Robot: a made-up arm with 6 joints. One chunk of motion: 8 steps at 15 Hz.
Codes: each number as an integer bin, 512 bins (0 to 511) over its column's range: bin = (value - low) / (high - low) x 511, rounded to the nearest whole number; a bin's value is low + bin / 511 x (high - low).
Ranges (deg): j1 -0.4..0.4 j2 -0.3..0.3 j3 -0.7..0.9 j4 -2.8..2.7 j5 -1.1..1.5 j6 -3..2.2
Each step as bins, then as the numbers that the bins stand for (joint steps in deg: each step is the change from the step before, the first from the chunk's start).
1 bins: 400 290 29 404 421 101
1 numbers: 0.226 0.041 -0.609 1.548 1.042 -1.972
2 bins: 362 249 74 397 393 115
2 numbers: 0.167 -0.008 -0.468 1.473 0.900 -1.830
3 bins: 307 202 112 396 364 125
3 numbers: 0.081 -0.063 -0.349 1.462 0.752 -1.728
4 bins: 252 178 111 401 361 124
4 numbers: -0.005 -0.091 -0.352 1.516 0.737 -1.738
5 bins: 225 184 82 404 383 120
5 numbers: -0.048 -0.084 -0.443 1.548 0.849 -1.779
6 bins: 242 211 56 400 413 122
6 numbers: -0.021 -0.052 -0.525 1.505 1.001 -1.759
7 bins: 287 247 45 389 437 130
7 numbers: 0.049 -0.010 -0.559 1.387 1.123 -1.677
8 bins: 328 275 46 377 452 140
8 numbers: 0.114 0.023 -0.556 1.258 1.200 -1.575
